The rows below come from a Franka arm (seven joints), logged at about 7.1 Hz.
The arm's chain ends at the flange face. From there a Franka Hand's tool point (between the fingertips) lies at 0.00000 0.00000 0.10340 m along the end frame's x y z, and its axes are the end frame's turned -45 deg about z.
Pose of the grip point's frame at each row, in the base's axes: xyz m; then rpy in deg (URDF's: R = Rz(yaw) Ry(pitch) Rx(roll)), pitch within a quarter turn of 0, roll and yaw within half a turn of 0:
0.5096 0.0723 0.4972 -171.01 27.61 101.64
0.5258 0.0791 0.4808 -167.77 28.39 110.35
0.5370 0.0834 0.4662 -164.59 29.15 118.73
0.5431 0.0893 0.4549 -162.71 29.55 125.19
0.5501 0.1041 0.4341 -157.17 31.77 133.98
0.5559 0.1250 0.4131 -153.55 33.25 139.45
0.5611 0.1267 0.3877 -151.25 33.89 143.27
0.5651 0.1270 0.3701 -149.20 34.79 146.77
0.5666 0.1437 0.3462 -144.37 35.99 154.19
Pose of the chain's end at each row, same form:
0.5159 0.1219 0.5877 165.29 25.19 51.12
0.5296 0.1318 0.5697 166.62 27.90 58.91
0.5378 0.1392 0.5533 167.91 30.57 66.39
0.5402 0.1468 0.5408 168.70 32.11 72.34
0.5441 0.1681 0.5151 169.94 37.27 79.00
0.5473 0.1930 0.4905 170.57 40.62 82.93
0.5503 0.1968 0.4630 171.25 42.58 85.93
0.5517 0.1991 0.4430 171.45 44.49 88.40
0.5484 0.2194 0.4142 172.87 48.49 94.06

